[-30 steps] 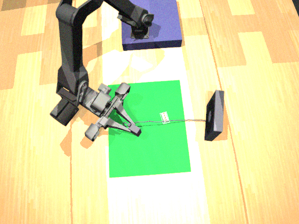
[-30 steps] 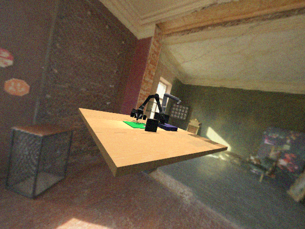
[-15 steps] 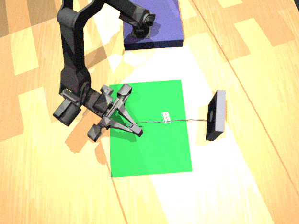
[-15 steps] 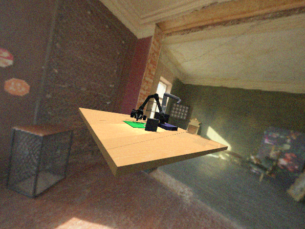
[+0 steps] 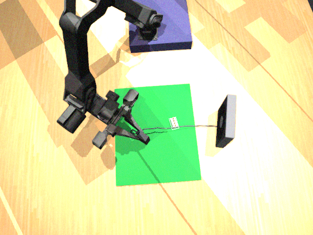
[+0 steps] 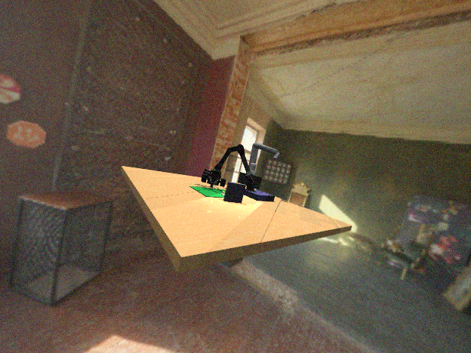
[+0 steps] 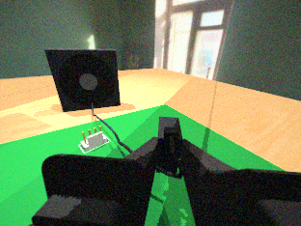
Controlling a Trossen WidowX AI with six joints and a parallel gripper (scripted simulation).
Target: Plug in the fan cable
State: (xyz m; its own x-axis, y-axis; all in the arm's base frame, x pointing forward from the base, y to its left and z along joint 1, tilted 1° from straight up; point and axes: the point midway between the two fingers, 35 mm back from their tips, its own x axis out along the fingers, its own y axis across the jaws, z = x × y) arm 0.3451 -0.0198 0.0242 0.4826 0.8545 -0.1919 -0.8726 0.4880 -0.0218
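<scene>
The green board is 30 mm behind my gripper tip, 30 mm to the left of it and 70 mm below it. Round my gripper tip: black fan: 50 mm behind, 220 mm to the left, 10 mm above; then white four-pin header: 60 mm behind, 90 mm to the left, 50 mm below; then dark plug: 10 mm below.
</scene>
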